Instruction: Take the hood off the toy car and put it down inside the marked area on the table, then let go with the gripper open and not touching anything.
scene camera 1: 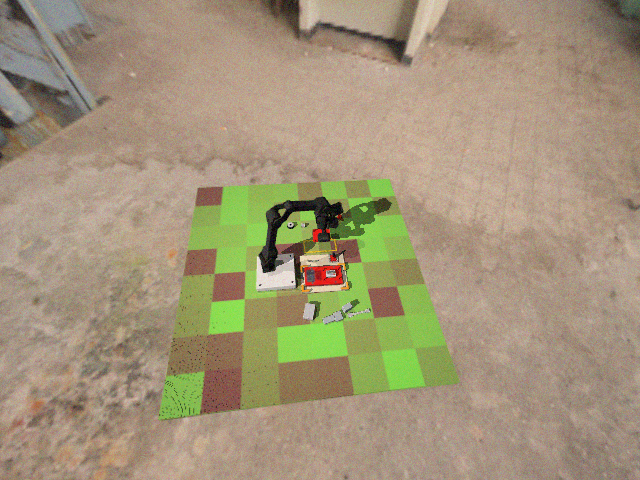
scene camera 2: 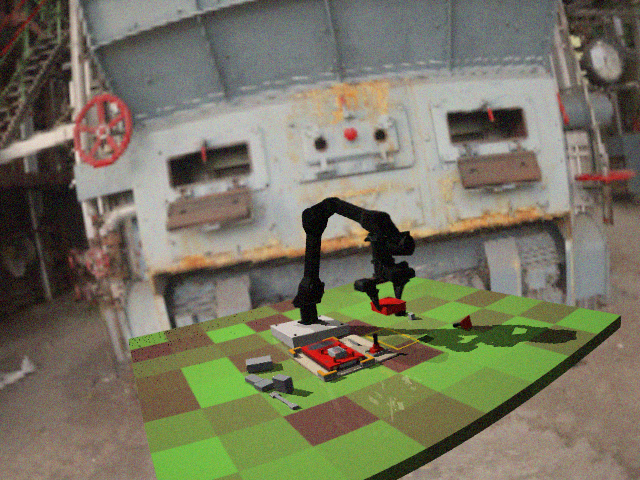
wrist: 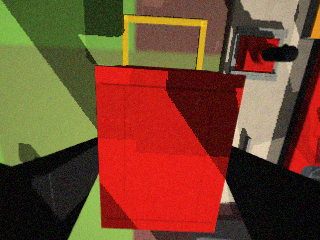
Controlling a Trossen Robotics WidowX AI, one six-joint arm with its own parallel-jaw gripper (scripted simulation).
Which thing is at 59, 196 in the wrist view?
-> My gripper.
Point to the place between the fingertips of my gripper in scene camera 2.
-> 388, 306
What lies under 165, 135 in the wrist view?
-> A hood.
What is my gripper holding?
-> A hood.
